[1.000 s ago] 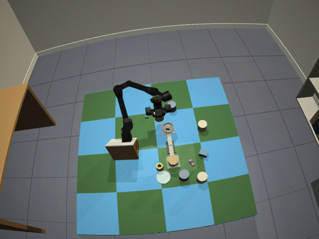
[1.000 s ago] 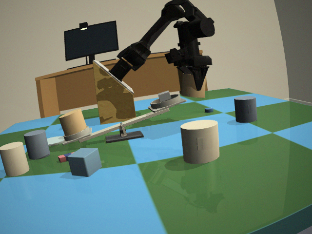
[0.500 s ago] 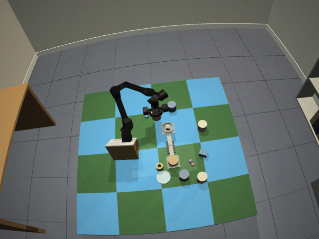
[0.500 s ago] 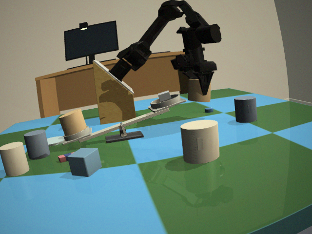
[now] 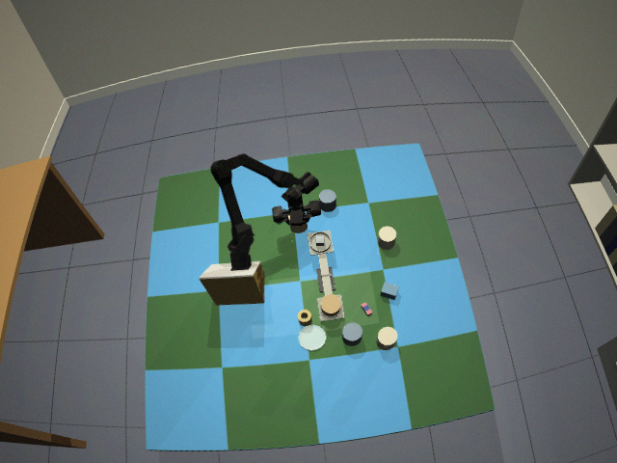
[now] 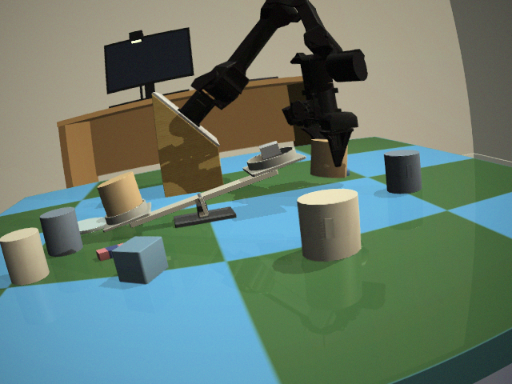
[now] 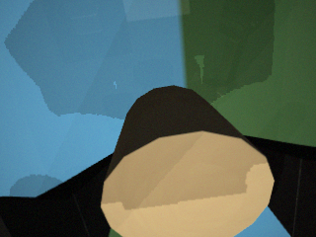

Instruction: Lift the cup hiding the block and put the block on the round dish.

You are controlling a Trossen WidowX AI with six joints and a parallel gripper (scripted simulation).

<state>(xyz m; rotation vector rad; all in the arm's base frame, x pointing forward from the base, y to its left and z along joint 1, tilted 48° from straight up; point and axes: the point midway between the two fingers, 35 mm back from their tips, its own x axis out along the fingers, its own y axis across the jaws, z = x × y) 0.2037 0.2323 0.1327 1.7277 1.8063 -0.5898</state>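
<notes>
Right now the grey block is 8 cm ahead of my gripper tip, 12 cm to the right of it and 5 cm above it. The rest, counted from my gripper tip: blue disc: 8 cm behind, 5 cm to the left, 3 cm below; then pink-and-blue piece: 24 cm ahead, 38 cm to the right, 3 cm below; then blue-grey cube: 33 cm ahead, 32 cm to the right, 2 cm below.
</notes>
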